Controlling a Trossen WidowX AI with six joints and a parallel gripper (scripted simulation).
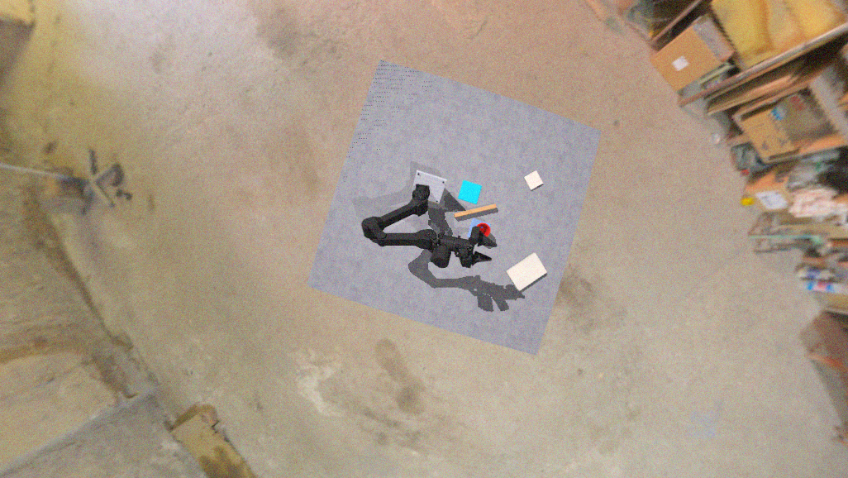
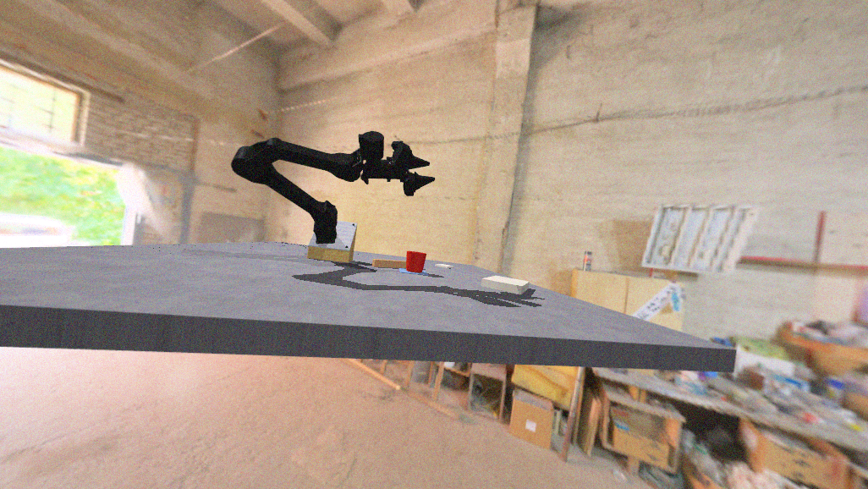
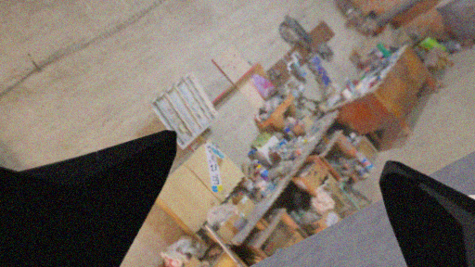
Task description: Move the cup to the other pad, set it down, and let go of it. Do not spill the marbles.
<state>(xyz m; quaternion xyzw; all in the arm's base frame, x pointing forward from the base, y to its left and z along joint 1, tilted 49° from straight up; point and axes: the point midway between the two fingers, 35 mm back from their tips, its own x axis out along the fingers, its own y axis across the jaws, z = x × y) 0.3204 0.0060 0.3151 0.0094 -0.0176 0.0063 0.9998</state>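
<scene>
Right now my gripper tip is 1 cm short of the red cup, 10 cm to the right of it and 31 cm above it. From my gripper tip the other things lie so: blue marble: 1 cm ahead, 12 cm to the left, 33 cm below; green marble: 1 cm behind, 9 cm to the left, 33 cm below; thin wooden bar: 4 cm behind, 19 cm to the left, 34 cm below.
</scene>
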